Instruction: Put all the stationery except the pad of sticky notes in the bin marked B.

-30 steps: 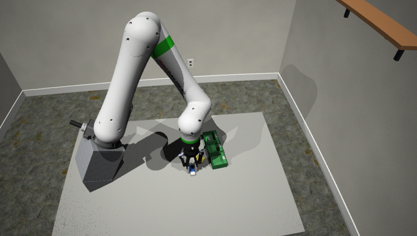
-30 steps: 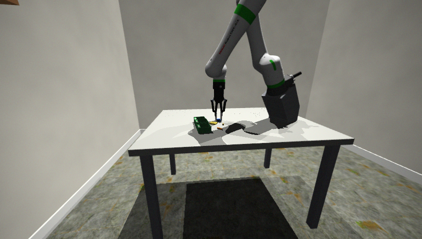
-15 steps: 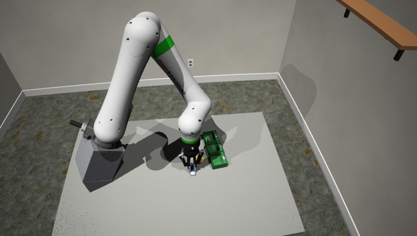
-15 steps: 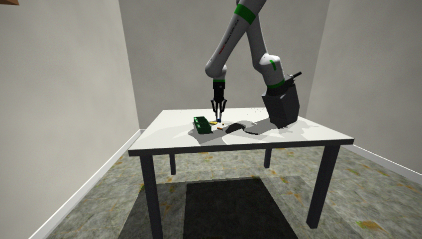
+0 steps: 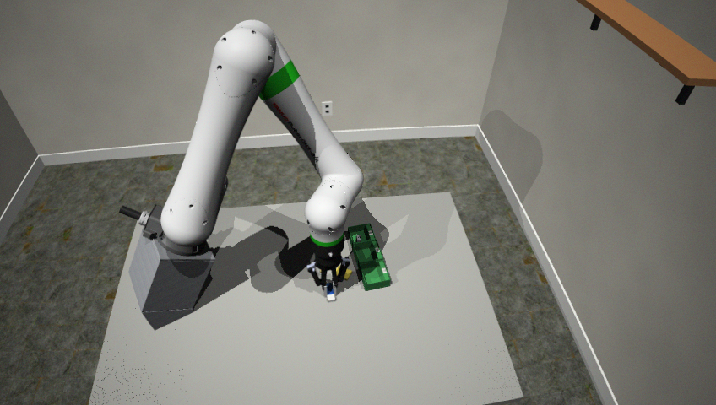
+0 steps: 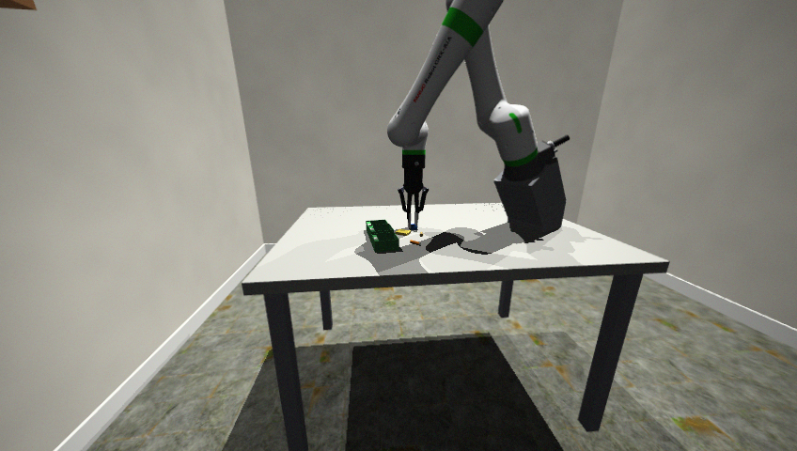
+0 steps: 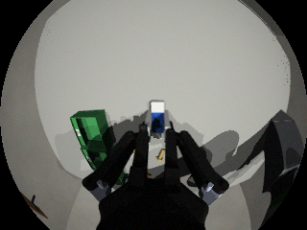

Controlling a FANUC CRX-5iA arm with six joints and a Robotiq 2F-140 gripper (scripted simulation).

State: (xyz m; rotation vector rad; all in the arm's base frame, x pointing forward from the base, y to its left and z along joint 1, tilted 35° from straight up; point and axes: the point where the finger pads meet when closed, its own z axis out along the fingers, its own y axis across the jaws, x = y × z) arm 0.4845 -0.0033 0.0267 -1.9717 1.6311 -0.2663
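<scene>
Now: hand 230 mm to the right of the grey-white object, 80 mm short of it and 20 mm above it. From my hand the other things lie so: white eraser: 30 mm below, 10 mm to the right; sticky notes: 80 mm to the left, 40 mm ahead, 30 mm below; tan piece: 100 mm to the left, 40 mm behind, 30 mm below.
</scene>
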